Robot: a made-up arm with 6 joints. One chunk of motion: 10 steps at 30 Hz.
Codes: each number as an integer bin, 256 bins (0 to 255) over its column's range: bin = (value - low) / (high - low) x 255, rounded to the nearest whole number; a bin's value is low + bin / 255 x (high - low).
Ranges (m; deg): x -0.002..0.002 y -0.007..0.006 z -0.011..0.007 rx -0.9..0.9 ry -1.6..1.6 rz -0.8..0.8
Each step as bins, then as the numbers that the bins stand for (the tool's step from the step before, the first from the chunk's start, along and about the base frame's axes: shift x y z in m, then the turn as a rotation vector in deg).
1 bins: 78 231 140 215 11 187
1 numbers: -0.00078 0.00478 -0.00112 0.618 -1.462 0.373
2 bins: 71 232 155 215 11 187
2 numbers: -0.00089 0.00483 -0.00006 0.618 -1.462 0.373
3 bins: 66 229 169 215 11 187
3 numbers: -0.00096 0.00467 0.00093 0.618 -1.462 0.373
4 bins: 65 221 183 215 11 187
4 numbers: -0.00098 0.00427 0.00192 0.618 -1.462 0.373
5 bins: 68 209 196 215 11 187
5 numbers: -0.00093 0.00365 0.00284 0.618 -1.462 0.373
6 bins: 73 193 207 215 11 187
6 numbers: -0.00085 0.00284 0.00361 0.618 -1.462 0.373
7 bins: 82 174 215 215 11 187
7 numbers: -0.00071 0.00187 0.00418 0.618 -1.462 0.373
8 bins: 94 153 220 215 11 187
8 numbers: -0.00053 0.00080 0.00453 0.618 -1.462 0.373
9 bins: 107 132 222 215 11 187
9 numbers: -0.00032 -0.00027 0.00467 0.618 -1.462 0.373
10 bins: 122 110 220 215 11 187
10 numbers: -0.00009 -0.00139 0.00453 0.618 -1.462 0.373
